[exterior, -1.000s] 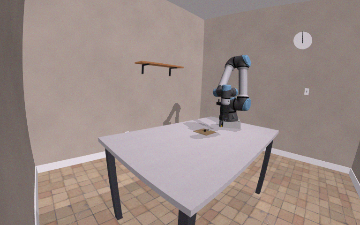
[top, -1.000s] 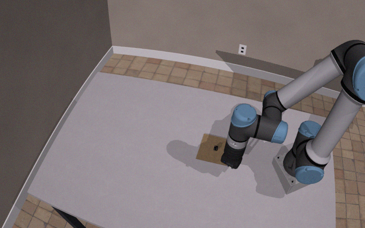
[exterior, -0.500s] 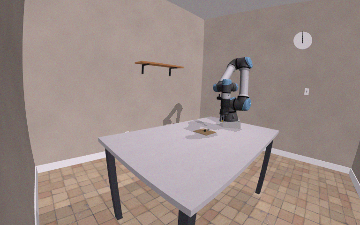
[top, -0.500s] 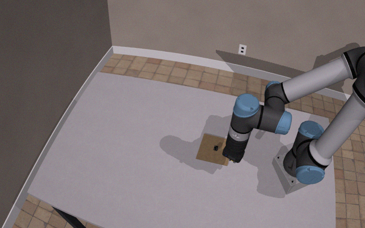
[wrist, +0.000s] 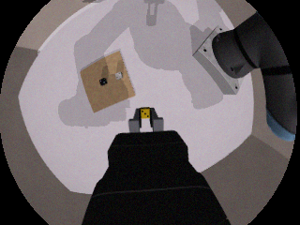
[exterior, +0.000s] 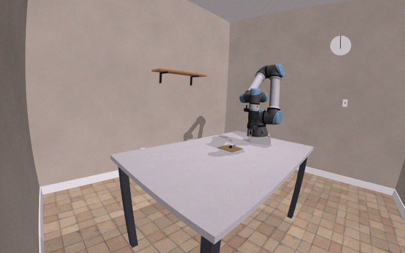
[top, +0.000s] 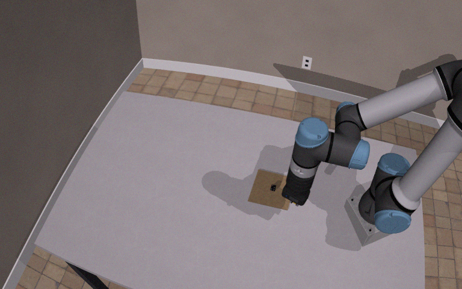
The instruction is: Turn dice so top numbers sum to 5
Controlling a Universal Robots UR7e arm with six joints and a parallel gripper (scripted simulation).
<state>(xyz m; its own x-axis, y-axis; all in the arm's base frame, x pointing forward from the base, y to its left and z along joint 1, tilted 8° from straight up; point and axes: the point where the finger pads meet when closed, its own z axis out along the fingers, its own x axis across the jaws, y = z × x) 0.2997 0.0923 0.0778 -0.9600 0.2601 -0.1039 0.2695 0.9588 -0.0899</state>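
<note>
My hand is 10 mm above the yellow die. From my hand the other things lie so: mat 90 mm ahead, 100 mm to the right, 120 mm below; then black die 90 mm ahead, 100 mm to the right, 110 mm below; then white die 40 mm ahead, 100 mm to the right, 110 mm below.
</note>
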